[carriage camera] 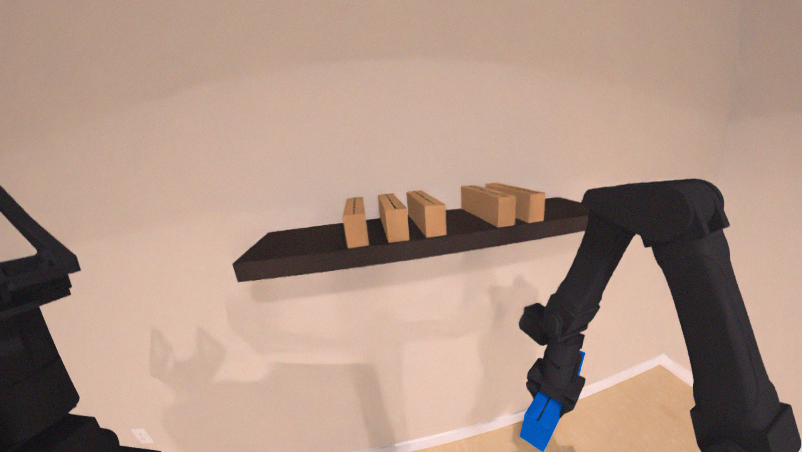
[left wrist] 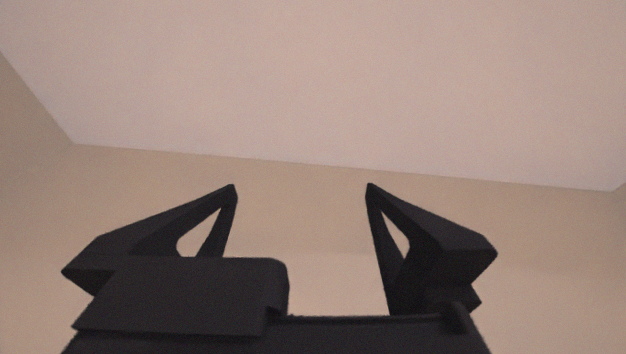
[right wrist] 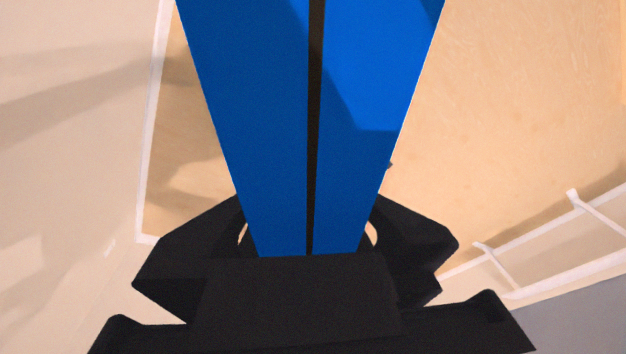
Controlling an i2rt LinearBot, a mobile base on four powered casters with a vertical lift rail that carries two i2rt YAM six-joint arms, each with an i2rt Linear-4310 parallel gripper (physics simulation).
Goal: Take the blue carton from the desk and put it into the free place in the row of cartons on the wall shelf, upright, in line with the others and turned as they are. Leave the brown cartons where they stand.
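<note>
The blue carton (carriage camera: 540, 422) (right wrist: 270, 100) is in my right gripper (right wrist: 304, 180), which is shut on it. In the carriage camera the carton hangs below and to the right of the dark wall shelf (carriage camera: 314, 262), apart from it. Several brown cartons stand upright in a row on the shelf; the leftmost (carriage camera: 355, 227), the third (carriage camera: 431, 216) and the fourth (carriage camera: 488, 204) show there. A wider gap lies between the third and the fourth. My left gripper (left wrist: 300, 190) is open and empty, with wall and ceiling beyond it.
The right arm (carriage camera: 702, 269) rises at the right of the carriage camera, its elbow in front of the shelf's right end. Part of the left arm (carriage camera: 33, 359) shows at the left edge. The wooden floor (carriage camera: 645, 409) (right wrist: 510, 125) and white skirting show below. White rails (right wrist: 560, 280) lie at the right wrist view's lower right.
</note>
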